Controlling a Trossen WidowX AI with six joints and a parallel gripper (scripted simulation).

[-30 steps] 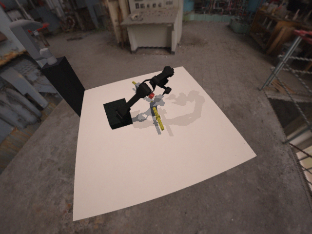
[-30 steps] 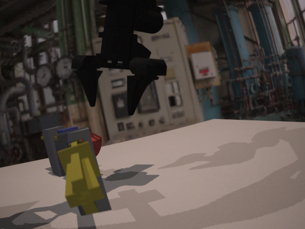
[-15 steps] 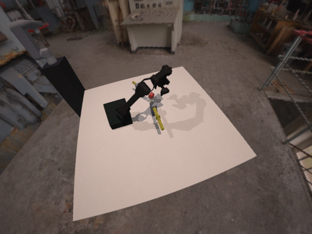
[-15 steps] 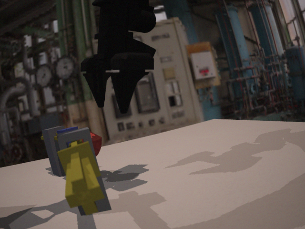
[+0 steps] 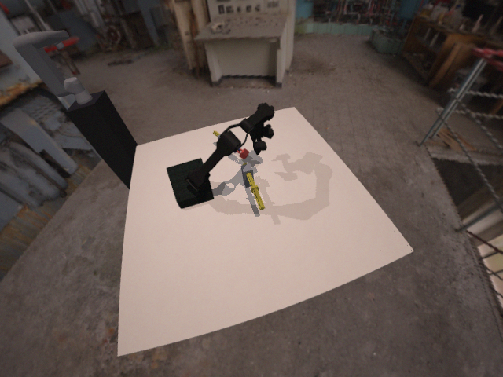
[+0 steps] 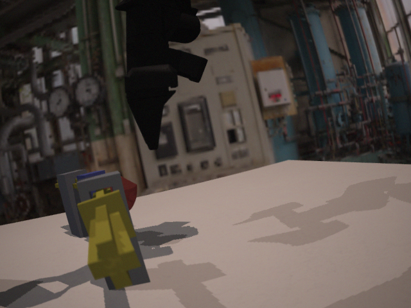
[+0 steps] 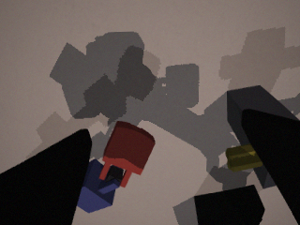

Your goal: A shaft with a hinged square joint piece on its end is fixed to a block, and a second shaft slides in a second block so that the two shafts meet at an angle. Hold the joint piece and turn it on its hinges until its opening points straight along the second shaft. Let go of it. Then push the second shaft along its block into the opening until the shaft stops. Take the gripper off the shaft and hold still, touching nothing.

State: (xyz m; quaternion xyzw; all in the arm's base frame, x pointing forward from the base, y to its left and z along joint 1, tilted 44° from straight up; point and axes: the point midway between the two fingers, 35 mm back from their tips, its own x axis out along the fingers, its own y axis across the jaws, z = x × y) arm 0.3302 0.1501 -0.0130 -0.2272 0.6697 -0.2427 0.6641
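The dark red joint piece is 70 mm behind my gripper tip, 60 mm below it and 50 mm to the left of it.
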